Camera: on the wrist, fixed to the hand. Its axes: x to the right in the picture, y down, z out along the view.
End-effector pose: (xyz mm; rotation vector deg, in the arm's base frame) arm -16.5 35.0 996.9 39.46 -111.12 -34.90
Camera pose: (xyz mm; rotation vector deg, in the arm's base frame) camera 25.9 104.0 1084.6 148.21 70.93 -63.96
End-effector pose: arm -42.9 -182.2 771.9 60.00 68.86 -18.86
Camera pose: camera -16.6 -80.7 829.0 67.89 -103.05 76.52
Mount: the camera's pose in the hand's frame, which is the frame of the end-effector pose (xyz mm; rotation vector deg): -9.5 98.9 -66.2 0.68 57.60 -167.70
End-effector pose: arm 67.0 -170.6 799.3 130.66 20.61 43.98
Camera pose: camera 22.5 -211.2 902.4 -32.20 148.73 -5.67
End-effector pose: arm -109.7 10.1 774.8 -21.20 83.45 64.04
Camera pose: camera -222.4 2.4 813.3 -116.04 9.06 -93.35
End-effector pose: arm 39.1 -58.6 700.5 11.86 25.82 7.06
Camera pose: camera -5.9 47.3 668.5 -40.20 74.61 -157.83
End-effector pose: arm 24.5 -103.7 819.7 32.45 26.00 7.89
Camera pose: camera -14.1 9.0 827.7 -39.56 101.80 -141.29
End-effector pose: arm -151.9 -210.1 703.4 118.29 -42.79 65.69
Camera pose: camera -262.2 -219.8 748.0 20.28 116.67 -5.70
